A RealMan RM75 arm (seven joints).
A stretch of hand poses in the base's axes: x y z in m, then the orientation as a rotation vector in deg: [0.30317 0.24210 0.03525 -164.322 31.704 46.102]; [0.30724 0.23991 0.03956 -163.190 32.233 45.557]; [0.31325 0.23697 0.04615 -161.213 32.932 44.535]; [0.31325 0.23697 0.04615 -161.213 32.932 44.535]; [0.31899 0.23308 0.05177 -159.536 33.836 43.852]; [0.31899 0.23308 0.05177 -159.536 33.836 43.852]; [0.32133 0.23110 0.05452 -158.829 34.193 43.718]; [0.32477 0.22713 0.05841 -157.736 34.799 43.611]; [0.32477 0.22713 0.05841 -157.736 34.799 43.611]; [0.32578 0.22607 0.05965 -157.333 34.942 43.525]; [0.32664 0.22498 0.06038 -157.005 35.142 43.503]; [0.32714 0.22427 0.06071 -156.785 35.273 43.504]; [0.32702 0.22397 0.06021 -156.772 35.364 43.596]
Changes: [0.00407 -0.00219 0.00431 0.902 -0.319 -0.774]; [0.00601 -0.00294 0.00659 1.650 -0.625 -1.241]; [0.00000 0.00000 0.00000 0.000 0.000 0.000]; [0.00574 -0.00389 0.00562 1.261 -0.378 -1.223]; [0.00000 0.00000 0.00000 0.000 0.000 0.000]; [0.00234 -0.00198 0.00275 0.522 -0.056 -0.485]; [0.00344 -0.00397 0.00389 0.775 -0.011 -0.771]; [0.00000 0.00000 0.00000 0.000 0.000 0.000]; [0.00101 -0.00106 0.00124 0.318 -0.045 -0.244]; [0.00086 -0.00109 0.00073 0.224 0.007 -0.242]; [0.00050 -0.00071 0.00033 0.150 0.015 -0.158]; [-0.00012 -0.00030 -0.00050 -0.029 0.074 -0.045]
